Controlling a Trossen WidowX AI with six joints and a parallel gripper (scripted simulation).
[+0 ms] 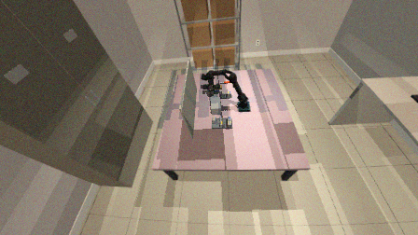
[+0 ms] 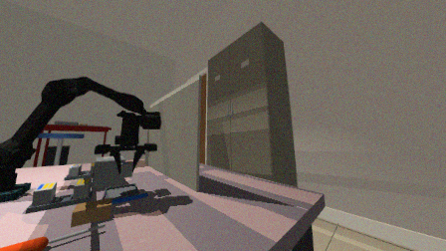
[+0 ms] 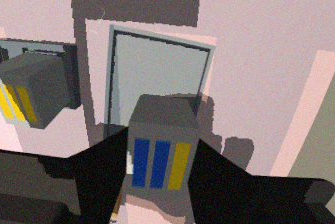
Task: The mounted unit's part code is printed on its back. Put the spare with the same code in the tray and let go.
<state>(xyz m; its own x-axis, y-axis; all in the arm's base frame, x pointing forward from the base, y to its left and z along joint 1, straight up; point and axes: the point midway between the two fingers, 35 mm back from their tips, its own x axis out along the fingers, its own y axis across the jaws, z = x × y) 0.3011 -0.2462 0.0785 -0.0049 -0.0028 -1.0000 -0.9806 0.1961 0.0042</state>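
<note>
Now: the grey tray 60 mm below my gripper tip, 10 mm to the left of it and 10 mm behind it. Also, from my gripper tip: grey spare block 20 mm above; then grey upright panel 230 mm ahead, 170 mm to the left, 160 mm above; then brown block 120 mm to the right, 100 mm behind, 50 mm below.
</note>
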